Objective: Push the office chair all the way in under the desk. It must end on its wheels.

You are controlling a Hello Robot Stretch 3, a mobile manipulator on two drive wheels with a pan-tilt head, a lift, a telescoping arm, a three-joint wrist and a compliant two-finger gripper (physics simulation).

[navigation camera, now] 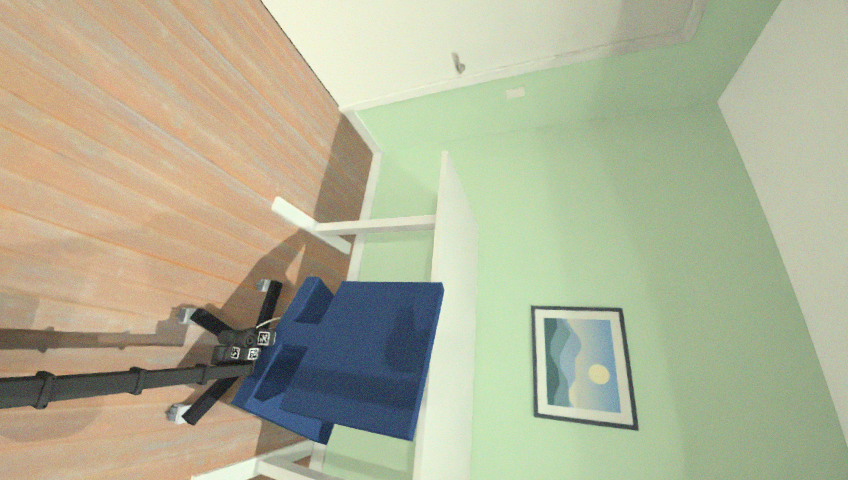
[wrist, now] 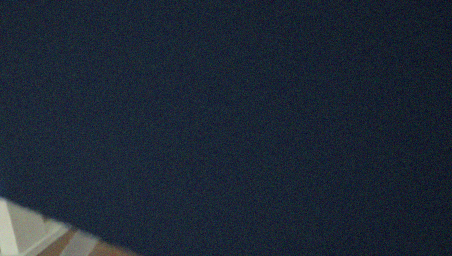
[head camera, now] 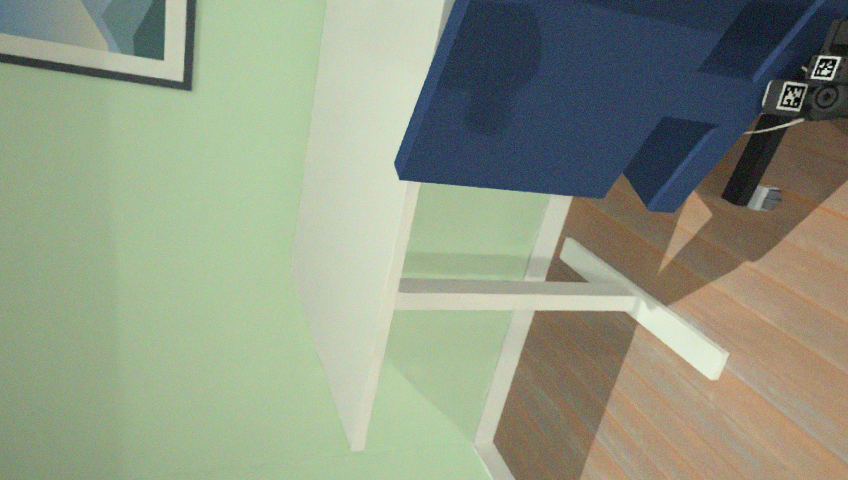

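Places are measured from the robot's base along level axes (x ahead, y left, z up), in metres.
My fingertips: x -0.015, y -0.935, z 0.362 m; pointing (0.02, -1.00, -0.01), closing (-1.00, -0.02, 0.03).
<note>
Behind a point stands the place of what it marks.
The blue office chair (head camera: 535,118) @(x 0.074, y -0.827, z 0.808 m) (navigation camera: 357,344) @(x -0.007, y -0.783, z 0.760 m) stands upright on its black base, with grey casters on the floor. It is at the long side of the white desk (head camera: 351,237) @(x 0.393, y -1.186, z 0.950 m) (navigation camera: 455,249) @(x 0.387, y -1.168, z 0.950 m); in both upper views its blue backrest overlaps the desk's edge. How far its seat reaches under the desktop is hidden. My wrist (head camera: 800,95) @(x -0.021, y -0.732, z 0.419 m) (navigation camera: 243,344) @(x -0.033, y -0.646, z 0.455 m) is low against the chair, at the end of the extended arm. My gripper's fingers are hidden, so their opening cannot be seen. Dark blue chair surface (wrist: 225,115) fills most of the wrist view.
White desk legs with floor feet (head camera: 678,336) (navigation camera: 294,214) stand on either side of the chair. A green wall with a framed picture (head camera: 95,29) @(x 0.097, y -1.704, z 1.456 m) (navigation camera: 586,368) @(x -0.097, y -1.683, z 1.503 m) is behind the desk. A white door (navigation camera: 404,47) @(x 1.566, y -1.068, z 0.641 m) is at the top of the navigation view.
</note>
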